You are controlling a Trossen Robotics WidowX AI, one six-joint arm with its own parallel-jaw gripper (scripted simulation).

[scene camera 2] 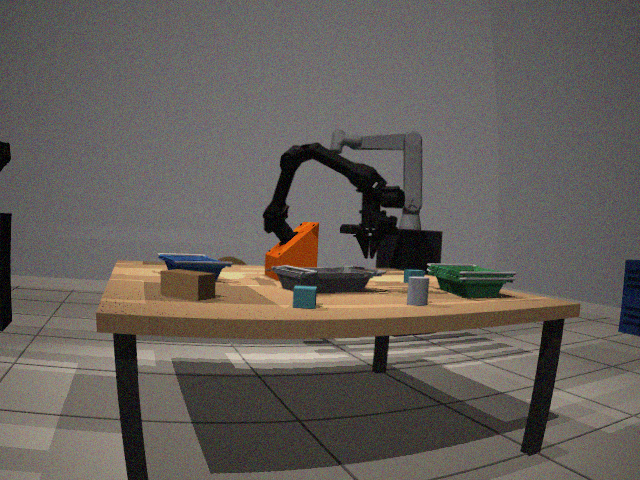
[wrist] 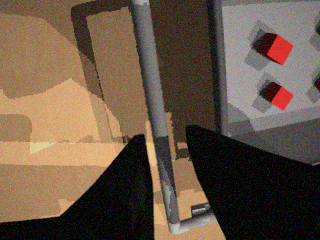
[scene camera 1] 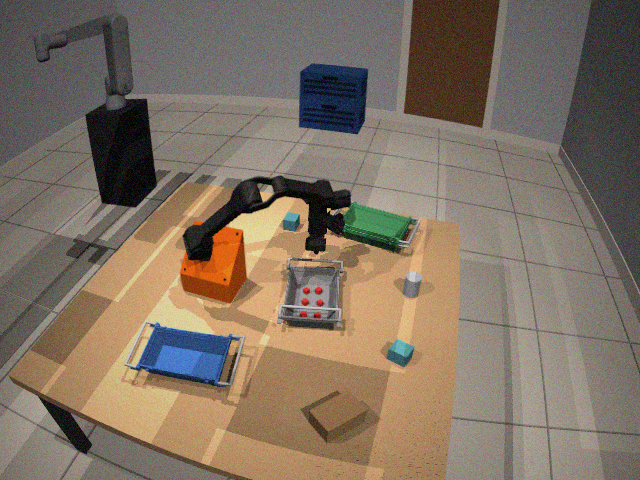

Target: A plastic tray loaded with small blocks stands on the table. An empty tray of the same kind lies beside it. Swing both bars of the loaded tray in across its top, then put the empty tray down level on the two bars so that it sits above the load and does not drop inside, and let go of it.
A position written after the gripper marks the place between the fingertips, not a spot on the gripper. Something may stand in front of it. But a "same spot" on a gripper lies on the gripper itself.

gripper: scene camera 2; wrist; scene camera 1 316, 252
blue tray: scene camera 2; scene camera 1; not seen in the wrist view (out of frame)
same spot on gripper: (wrist: 244, 185) = (scene camera 2: 368, 243)
same spot on blue tray: (scene camera 2: 197, 262) = (scene camera 1: 237, 366)
